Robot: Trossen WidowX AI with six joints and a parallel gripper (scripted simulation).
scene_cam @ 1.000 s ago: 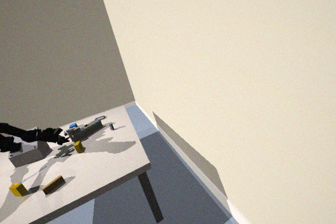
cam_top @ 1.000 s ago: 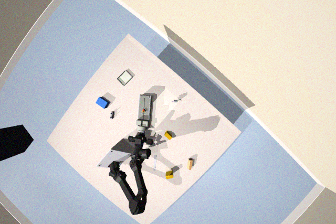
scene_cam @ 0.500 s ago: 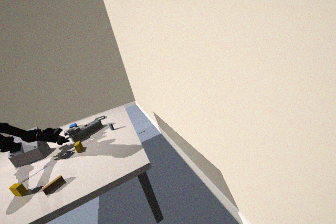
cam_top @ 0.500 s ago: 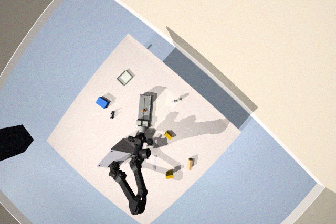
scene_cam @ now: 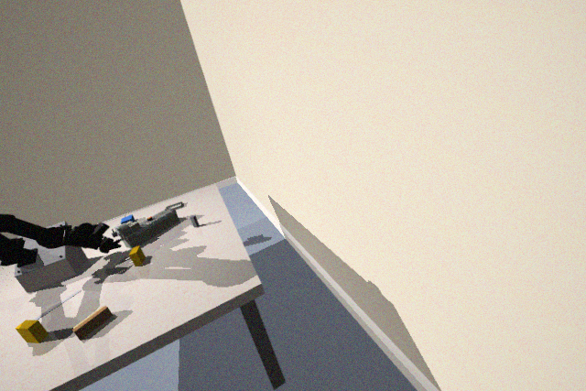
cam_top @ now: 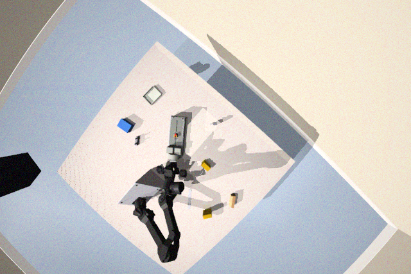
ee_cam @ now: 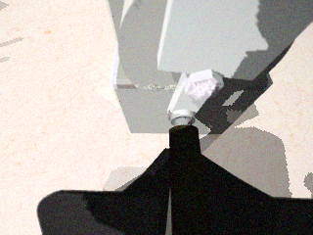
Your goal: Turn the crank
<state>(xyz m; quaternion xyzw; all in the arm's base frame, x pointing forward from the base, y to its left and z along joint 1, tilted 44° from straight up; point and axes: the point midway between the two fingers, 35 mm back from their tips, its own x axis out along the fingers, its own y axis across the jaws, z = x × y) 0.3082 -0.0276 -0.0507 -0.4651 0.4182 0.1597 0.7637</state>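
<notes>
The crank is 4 cm above my gripper tip. The rest, counted from my gripper tip: blue block (10 cm behind, 40 cm to the left, 1 cm below); then dark brown crank handle (1 cm behind, 1 cm to the right, 3 cm above); then red pointer (13 cm ahead, 11 cm to the left, 5 cm above).
</notes>
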